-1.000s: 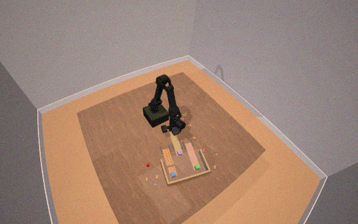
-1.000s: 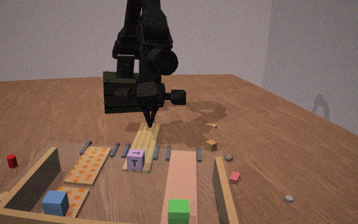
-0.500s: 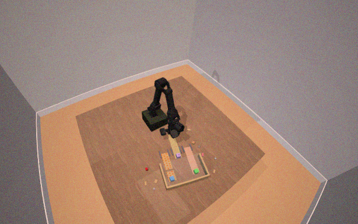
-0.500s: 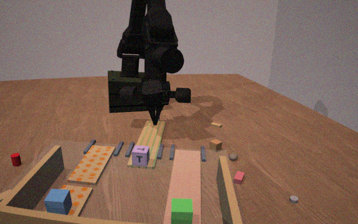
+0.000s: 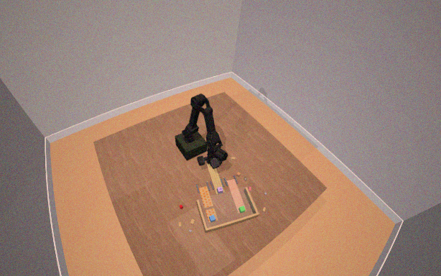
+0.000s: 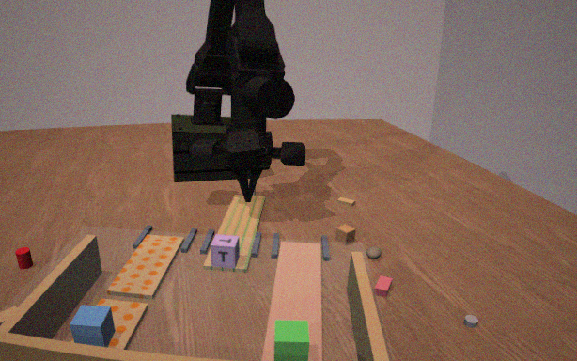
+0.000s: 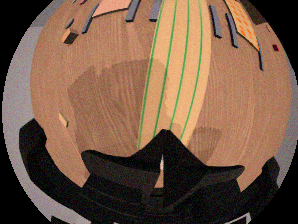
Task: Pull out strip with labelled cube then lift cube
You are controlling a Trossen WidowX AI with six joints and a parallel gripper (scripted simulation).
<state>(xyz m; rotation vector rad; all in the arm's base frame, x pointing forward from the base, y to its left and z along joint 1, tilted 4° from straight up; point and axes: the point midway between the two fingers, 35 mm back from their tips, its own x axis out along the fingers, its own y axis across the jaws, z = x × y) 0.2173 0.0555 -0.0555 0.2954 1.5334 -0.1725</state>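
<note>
My gripper tip is now 90 mm short of the strip and 30 mm to the left of it. Round my gripper tip: cube 190 mm ahead, 60 mm to the right, 20 mm above.
</note>
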